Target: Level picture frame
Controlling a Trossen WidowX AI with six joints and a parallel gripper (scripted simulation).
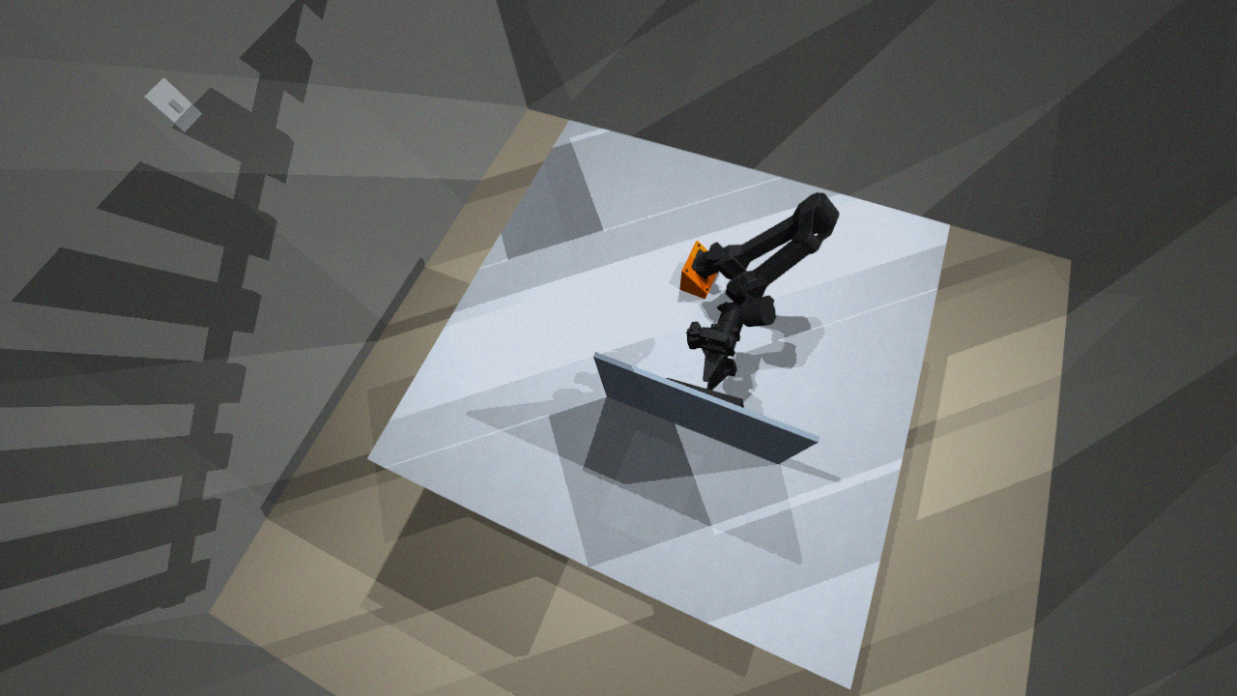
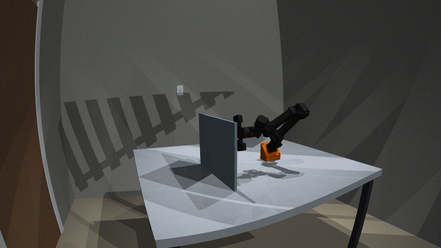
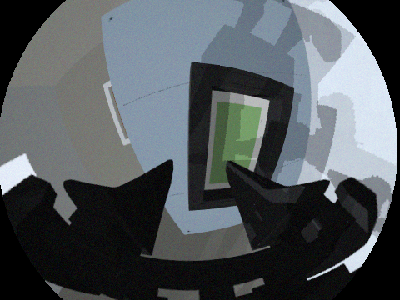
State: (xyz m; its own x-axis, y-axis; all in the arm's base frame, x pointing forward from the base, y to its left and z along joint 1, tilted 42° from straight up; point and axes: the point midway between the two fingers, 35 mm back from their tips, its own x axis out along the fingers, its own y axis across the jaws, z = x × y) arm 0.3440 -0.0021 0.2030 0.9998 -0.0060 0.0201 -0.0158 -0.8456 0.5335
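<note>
Now: gripper tip 5 cm above the picture frame, 3 cm short of it and 1 cm to the right of it. The rest, counted from my gripper tip: grey wall panel 6 cm below, 4 cm ahead.
</note>
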